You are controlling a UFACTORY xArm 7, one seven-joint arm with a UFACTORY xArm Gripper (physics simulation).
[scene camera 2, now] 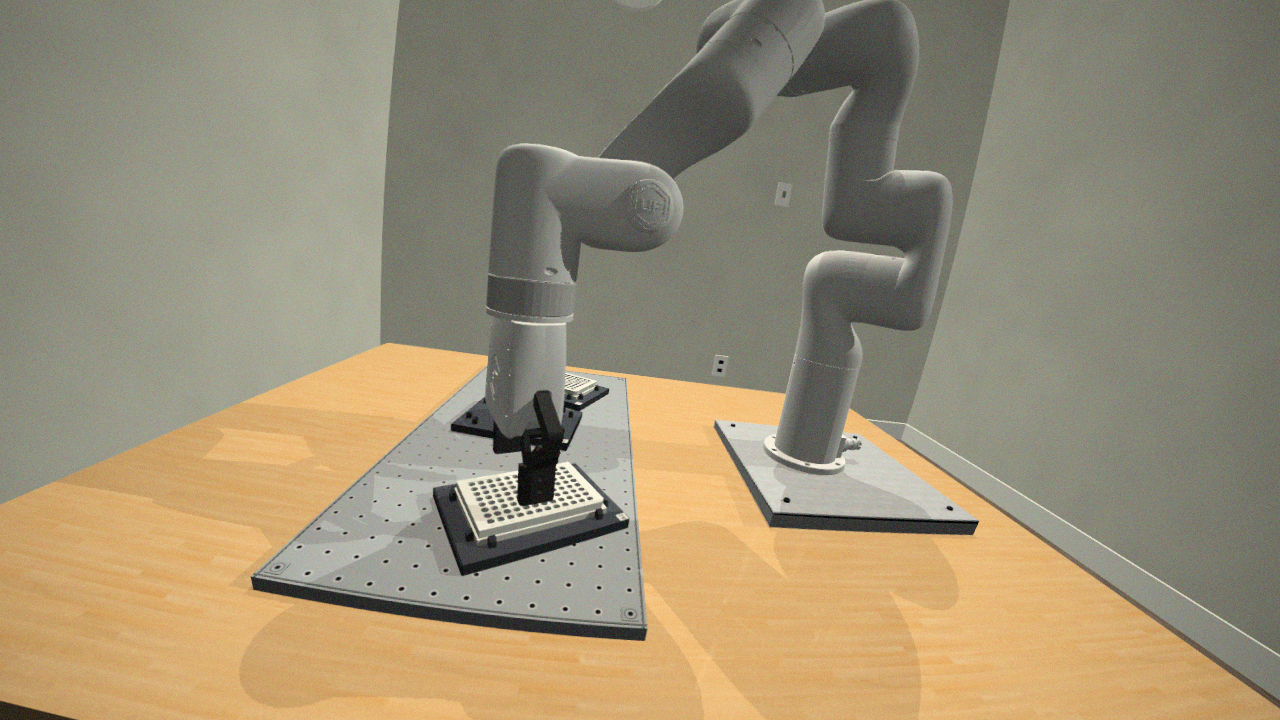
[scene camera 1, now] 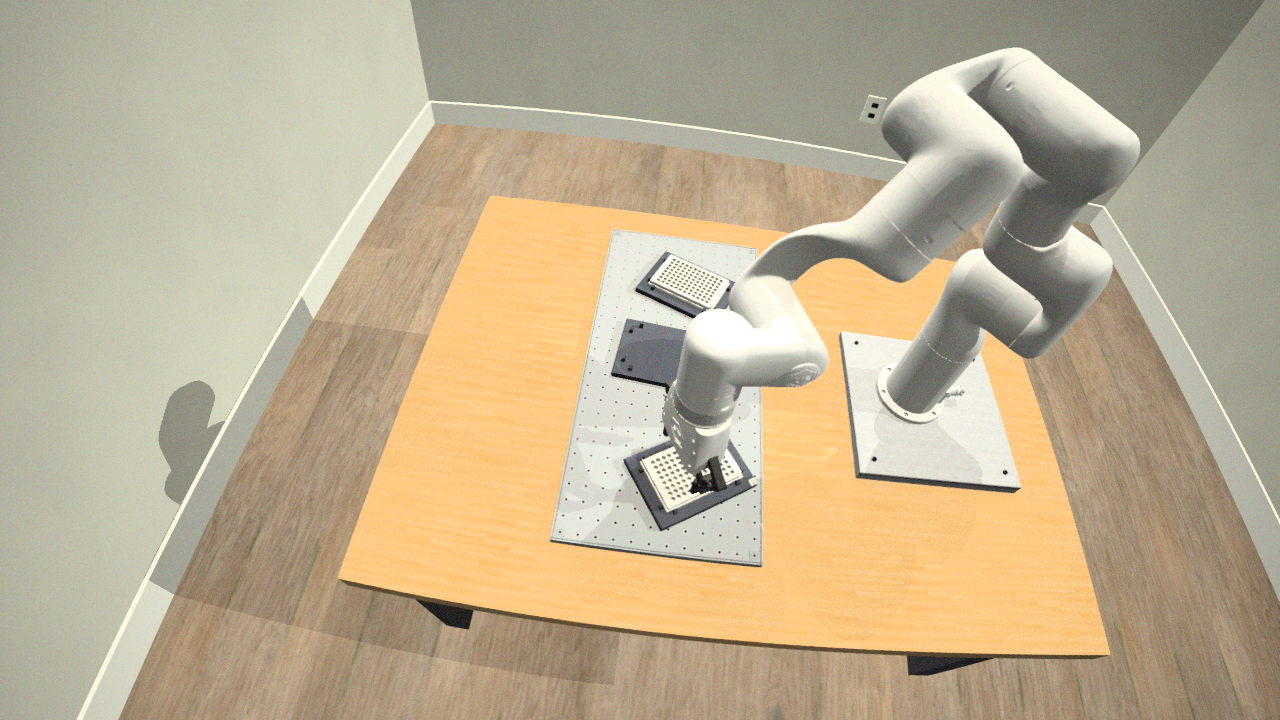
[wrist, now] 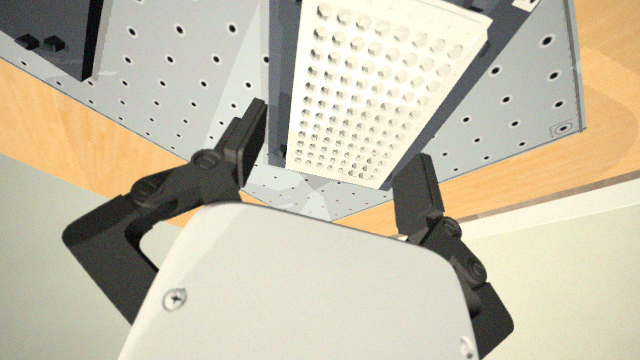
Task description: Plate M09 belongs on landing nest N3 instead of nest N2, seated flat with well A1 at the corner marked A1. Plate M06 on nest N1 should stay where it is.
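A cream well plate lies on the dark near nest. It looks flat. My gripper is open and empty above this plate; in the wrist view its fingers stand on either side of the plate's far part. The middle nest shows no plate in its visible part; the arm hides some of it. Another cream plate lies on the far nest. Plate and nest numbers cannot be read.
The nests stand on a grey perforated board on the wooden table. A white corner label marks the near nest. The arm's base plate stands at the right.
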